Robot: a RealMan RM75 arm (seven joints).
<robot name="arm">
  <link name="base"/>
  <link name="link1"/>
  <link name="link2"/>
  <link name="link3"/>
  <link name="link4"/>
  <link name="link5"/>
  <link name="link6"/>
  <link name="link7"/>
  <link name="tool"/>
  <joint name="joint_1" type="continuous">
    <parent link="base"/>
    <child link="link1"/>
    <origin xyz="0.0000 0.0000 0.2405"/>
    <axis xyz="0 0 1"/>
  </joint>
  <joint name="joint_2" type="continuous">
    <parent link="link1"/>
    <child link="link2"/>
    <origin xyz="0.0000 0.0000 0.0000"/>
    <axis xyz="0 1 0"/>
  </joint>
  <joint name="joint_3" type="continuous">
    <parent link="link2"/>
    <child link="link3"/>
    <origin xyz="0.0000 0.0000 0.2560"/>
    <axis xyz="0 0 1"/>
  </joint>
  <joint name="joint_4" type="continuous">
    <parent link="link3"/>
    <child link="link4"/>
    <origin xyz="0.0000 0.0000 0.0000"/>
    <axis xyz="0 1 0"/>
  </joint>
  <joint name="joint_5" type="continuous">
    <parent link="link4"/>
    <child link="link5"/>
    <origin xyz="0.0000 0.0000 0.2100"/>
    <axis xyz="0 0 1"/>
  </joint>
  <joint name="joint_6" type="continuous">
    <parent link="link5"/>
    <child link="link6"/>
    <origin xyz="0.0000 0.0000 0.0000"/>
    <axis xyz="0 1 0"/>
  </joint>
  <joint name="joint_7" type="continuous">
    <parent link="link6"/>
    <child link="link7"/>
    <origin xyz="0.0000 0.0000 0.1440"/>
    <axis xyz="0 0 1"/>
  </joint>
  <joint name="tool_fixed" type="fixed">
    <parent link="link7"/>
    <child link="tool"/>
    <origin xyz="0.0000 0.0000 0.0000"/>
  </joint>
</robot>
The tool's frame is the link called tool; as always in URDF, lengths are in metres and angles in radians. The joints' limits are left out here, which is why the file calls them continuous.
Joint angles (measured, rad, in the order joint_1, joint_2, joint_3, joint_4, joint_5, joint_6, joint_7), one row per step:
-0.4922, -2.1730, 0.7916, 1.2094, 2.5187, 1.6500, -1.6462
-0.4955, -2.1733, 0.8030, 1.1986, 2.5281, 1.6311, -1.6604
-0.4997, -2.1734, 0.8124, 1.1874, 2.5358, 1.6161, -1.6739
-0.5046, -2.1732, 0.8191, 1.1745, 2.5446, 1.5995, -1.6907
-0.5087, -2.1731, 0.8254, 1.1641, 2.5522, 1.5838, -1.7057
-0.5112, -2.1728, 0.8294, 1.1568, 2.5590, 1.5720, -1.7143
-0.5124, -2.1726, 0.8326, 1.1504, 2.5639, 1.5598, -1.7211
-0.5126, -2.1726, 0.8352, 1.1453, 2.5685, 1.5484, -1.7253
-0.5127, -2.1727, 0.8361, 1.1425, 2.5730, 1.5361, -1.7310
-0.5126, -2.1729, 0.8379, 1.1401, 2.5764, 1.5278, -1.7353
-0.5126, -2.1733, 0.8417, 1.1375, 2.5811, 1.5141, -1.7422
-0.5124, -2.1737, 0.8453, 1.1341, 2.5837, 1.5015, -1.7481
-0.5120, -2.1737, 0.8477, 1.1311, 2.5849, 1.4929, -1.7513
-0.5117, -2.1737, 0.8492, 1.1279, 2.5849, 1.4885, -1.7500
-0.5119, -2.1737, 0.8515, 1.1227, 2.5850, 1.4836, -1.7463
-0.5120, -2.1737, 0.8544, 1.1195, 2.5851, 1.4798, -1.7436
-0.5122, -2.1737, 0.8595, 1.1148, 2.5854, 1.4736, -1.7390
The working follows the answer.
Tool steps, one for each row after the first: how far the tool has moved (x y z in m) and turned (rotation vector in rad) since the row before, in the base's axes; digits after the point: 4 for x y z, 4 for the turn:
-0.0009, 0.0019, -0.0028, 0.0015, 0.0104, 0.0124
-0.0005, 0.0016, -0.0027, -0.0004, 0.0073, 0.0116
-0.0010, 0.0018, -0.0025, 0.0023, 0.0067, 0.0166
-0.0008, 0.0017, -0.0020, 0.0036, 0.0067, 0.0139
-0.0010, 0.0012, -0.0012, 0.0031, 0.0068, 0.0087
-0.0012, 0.0010, -0.0010, 0.0048, 0.0056, 0.0075
-0.0013, 0.0008, -0.0008, 0.0049, 0.0058, 0.0055
-0.0012, 0.0011, -0.0001, 0.0089, 0.0057, 0.0063
-0.0009, 0.0006, -0.0004, 0.0047, 0.0042, 0.0046
-0.0010, 0.0012, -0.0005, 0.0084, 0.0070, 0.0055
-0.0008, 0.0010, -0.0007, 0.0073, 0.0046, 0.0049
-0.0007, 0.0006, -0.0005, 0.0047, 0.0028, 0.0031
-0.0005, 0.0001, -0.0006, 0.0006, 0.0011, -0.0004
-0.0005, 0.0001, -0.0011, -0.0015, 0.0016, -0.0024
-0.0002, 0.0001, -0.0008, -0.0014, 0.0020, -0.0028
-0.0002, 0.0003, -0.0013, -0.0022, 0.0038, -0.0052

Tool pose at each row, in the base's axes (x y z in m, rotation vector in rad; rounded; the steps above come from the unrounded poses):
-0.2607, 0.3233, 0.0285, -2.8260, -0.5407, 0.1136
-0.2616, 0.3251, 0.0257, -2.8193, -0.5558, 0.1302
-0.2621, 0.3267, 0.0230, -2.8153, -0.5707, 0.1428
-0.2631, 0.3285, 0.0205, -2.8073, -0.5924, 0.1547
-0.2639, 0.3303, 0.0185, -2.7986, -0.6101, 0.1654
-0.2649, 0.3315, 0.0172, -2.7917, -0.6205, 0.1755
-0.2660, 0.3325, 0.0162, -2.7836, -0.6293, 0.1830
-0.2673, 0.3333, 0.0155, -2.7759, -0.6352, 0.1903
-0.2686, 0.3344, 0.0154, -2.7642, -0.6419, 0.1962
-0.2694, 0.3351, 0.0150, -2.7573, -0.6468, 0.2013
-0.2704, 0.3363, 0.0145, -2.7459, -0.6521, 0.2088
-0.2713, 0.3373, 0.0139, -2.7363, -0.6571, 0.2133
-0.2720, 0.3379, 0.0134, -2.7302, -0.6603, 0.2160
-0.2724, 0.3381, 0.0128, -2.7295, -0.6594, 0.2172
-0.2729, 0.3382, 0.0117, -2.7311, -0.6558, 0.2195
-0.2731, 0.3383, 0.0108, -2.7325, -0.6515, 0.2221
-0.2734, 0.3385, 0.0095, -2.7349, -0.6434, 0.2268

